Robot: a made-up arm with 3 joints.
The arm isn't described. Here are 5 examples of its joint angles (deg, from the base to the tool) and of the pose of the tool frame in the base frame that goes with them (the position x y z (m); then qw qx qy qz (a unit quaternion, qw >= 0)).
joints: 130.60 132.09 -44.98
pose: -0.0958 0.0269 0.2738 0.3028 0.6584 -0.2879 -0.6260
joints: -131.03 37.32 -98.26
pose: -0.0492 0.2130 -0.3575 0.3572 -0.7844 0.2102 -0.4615
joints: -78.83 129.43 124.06
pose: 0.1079 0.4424 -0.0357 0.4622 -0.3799 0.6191 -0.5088
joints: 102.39 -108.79 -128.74
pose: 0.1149 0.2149 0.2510 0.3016 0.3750 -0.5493 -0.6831
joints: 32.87 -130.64 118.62
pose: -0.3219 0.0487 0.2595 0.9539 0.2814 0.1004 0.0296
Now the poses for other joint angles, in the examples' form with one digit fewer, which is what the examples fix.
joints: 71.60 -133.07 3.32
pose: 0.206 -0.189 0.272 0.344 0.248 0.734 0.530
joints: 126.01 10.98 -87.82
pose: 0.047 -0.430 -0.074 0.356 0.698 0.282 0.554
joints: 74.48 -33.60 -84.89
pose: 0.252 -0.251 0.276 0.407 0.309 0.684 0.520
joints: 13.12 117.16 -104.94
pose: -0.331 0.127 0.200 0.988 0.114 -0.106 -0.012
